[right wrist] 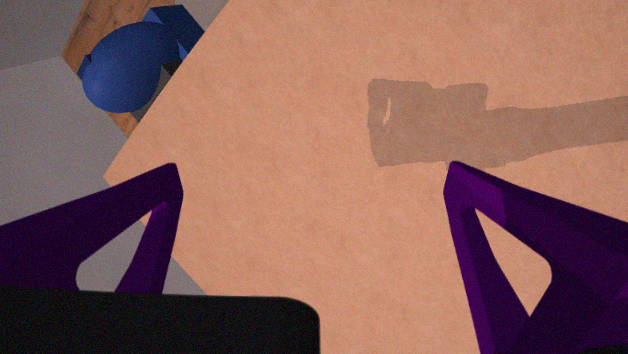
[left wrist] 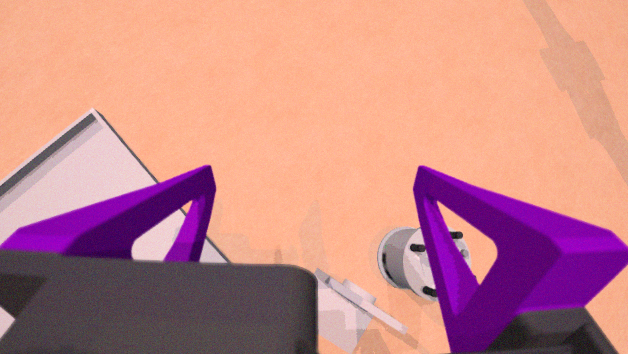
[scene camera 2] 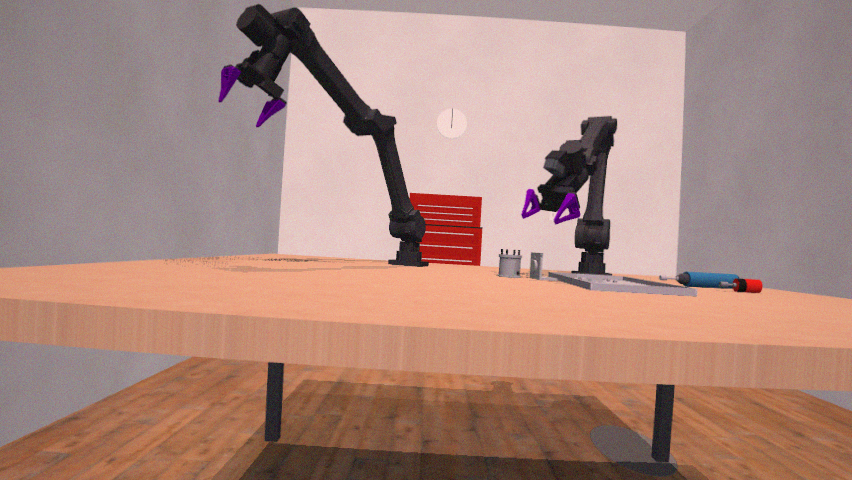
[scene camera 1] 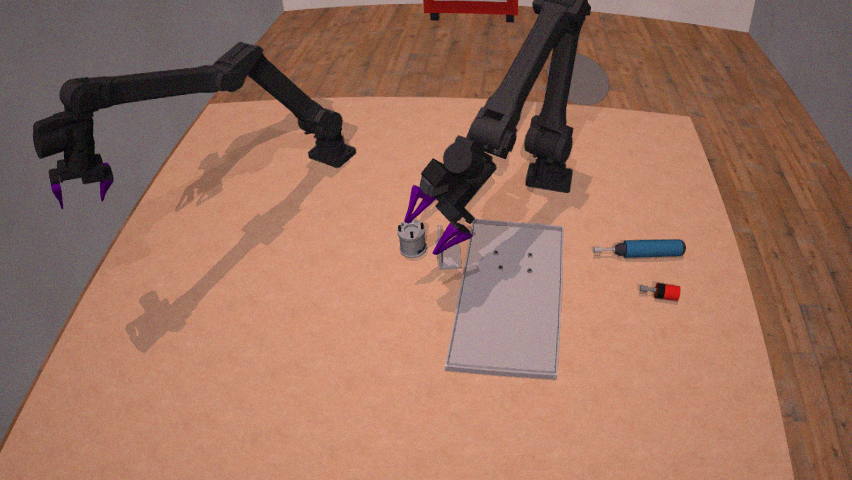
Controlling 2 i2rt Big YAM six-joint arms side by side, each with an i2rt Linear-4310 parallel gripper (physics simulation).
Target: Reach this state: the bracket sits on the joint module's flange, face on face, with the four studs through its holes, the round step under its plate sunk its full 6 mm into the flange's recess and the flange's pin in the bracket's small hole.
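Places are measured from the left arm's base along level axes (x left, y back, z up), in centimetres.
Where they show: left gripper, fingertip midpoint: [left wrist: 314, 176] [scene camera 2: 538, 219] [scene camera 1: 419, 238]; right gripper, fingertip midpoint: [right wrist: 313, 177] [scene camera 2: 239, 114] [scene camera 1: 82, 203]; left arm's base, origin of the base link: [scene camera 1: 549, 179]; right arm's base, origin of the base link: [scene camera 2: 408, 265] [scene camera 1: 332, 154].
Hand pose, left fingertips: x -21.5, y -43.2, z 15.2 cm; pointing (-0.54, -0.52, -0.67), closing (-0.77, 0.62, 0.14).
Note:
Each offset is from my left fingertips to the top centre of the thing. "pt": to the spot under its first point.
The grey joint module {dx -6.0, dy +11.1, dz -7.8 cm} [scene camera 1: 411, 244] [scene camera 2: 509, 265] [left wrist: 397, 257] stands upright on the table, its flange and dark studs facing up. The grey L-shaped bracket {dx +2.6, dy +10.0, dz -8.2 cm} [scene camera 1: 451, 260] [scene camera 2: 536, 265] [left wrist: 372, 309] stands beside it, apart from it, one plate upright and the other flat on the table. A round step shows on the upright plate's module side in the left wrist view. My left gripper [scene camera 1: 421, 237] [scene camera 2: 540, 220] [left wrist: 314, 176] is open and empty above the two parts; its fingers partly hide both. My right gripper [scene camera 1: 82, 203] [scene camera 2: 239, 113] [right wrist: 313, 177] is open and empty, high at the far left.
A shallow grey tray {dx +18.6, dy +2.5, dz -13.6 cm} [scene camera 1: 512, 333] [left wrist: 100, 165] with small nuts lies right of the bracket in scene camera 1. Farther right lie a blue-handled driver {pt dx +49.7, dy +20.0, dz -11.7 cm} [scene camera 1: 652, 248] [scene camera 2: 710, 279] and a short red-handled one {dx +52.1, dy +8.8, dz -11.8 cm} [scene camera 1: 670, 292] [scene camera 2: 748, 285]. A blue object [right wrist: 125, 67] shows beyond the table edge.

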